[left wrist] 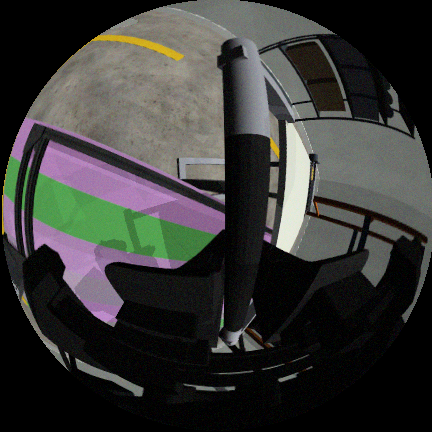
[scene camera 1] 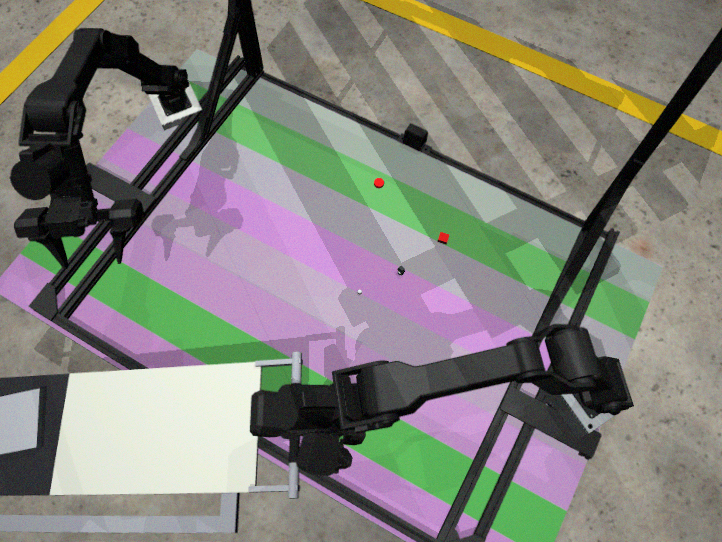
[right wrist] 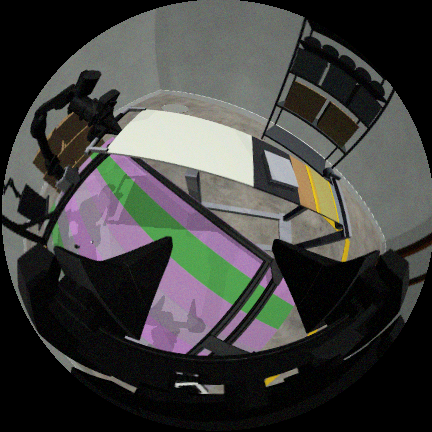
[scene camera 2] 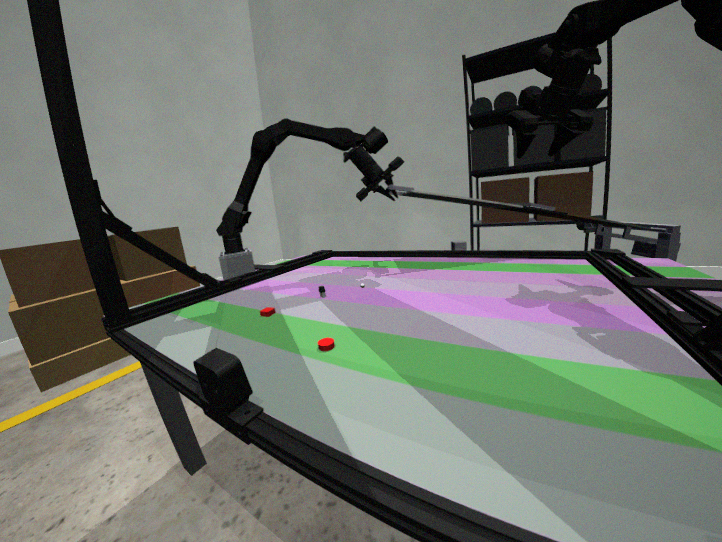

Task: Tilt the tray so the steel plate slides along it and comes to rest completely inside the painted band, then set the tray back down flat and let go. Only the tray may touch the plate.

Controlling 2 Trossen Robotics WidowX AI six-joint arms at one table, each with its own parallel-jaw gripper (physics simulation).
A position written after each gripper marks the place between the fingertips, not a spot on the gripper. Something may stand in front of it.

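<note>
Scene camera 1 shows the right gripper (scene camera 1: pixel 93 265), open and holding nothing, together with the left gripper (scene camera 1: pixel 281 427) and a grey steel plate (scene camera 1: pixel 28 405). In scene camera 2, the left gripper (scene camera 2: pixel 396 199) and the right gripper (scene camera 2: pixel 534 156) are both visible. The right wrist view takes in the plate (right wrist: pixel 279 170) as well as the right gripper (right wrist: pixel 223 243) and the left gripper (right wrist: pixel 119 132), while the left wrist view has the left gripper (left wrist: pixel 232 234).
</note>
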